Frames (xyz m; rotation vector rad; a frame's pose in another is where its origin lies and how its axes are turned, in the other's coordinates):
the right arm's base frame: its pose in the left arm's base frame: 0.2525 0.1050 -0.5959 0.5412 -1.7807 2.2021
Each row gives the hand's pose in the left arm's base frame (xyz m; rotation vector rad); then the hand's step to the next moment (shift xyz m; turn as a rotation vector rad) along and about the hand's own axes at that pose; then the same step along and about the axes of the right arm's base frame.
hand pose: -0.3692 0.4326 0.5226 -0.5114 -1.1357 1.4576
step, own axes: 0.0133 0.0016 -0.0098 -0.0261 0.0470 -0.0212
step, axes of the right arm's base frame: -0.0050 -0.0036 -0.0154 -0.0249 0.0522 0.0001
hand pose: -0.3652 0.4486 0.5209 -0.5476 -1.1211 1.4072
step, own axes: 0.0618 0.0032 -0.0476 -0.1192 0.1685 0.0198
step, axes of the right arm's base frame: -0.0290 -0.0224 -0.0689 -0.0040 0.2015 0.0489
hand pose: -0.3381 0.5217 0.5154 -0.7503 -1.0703 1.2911
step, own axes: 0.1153 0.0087 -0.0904 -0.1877 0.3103 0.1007
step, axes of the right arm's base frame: -0.0785 -0.0432 -0.1163 0.0597 0.3659 0.0651
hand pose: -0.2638 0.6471 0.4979 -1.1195 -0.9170 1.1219
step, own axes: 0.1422 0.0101 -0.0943 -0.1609 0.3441 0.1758
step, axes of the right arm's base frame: -0.1225 -0.0512 -0.1077 0.1166 0.4019 0.0106
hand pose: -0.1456 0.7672 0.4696 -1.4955 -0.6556 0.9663
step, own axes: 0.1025 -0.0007 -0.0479 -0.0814 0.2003 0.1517
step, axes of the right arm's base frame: -0.0942 -0.0339 -0.0526 0.0986 0.2428 -0.0334
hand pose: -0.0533 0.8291 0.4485 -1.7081 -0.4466 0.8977
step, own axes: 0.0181 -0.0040 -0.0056 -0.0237 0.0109 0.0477
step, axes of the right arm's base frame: -0.0158 -0.0076 -0.0082 0.0437 0.0264 -0.0187
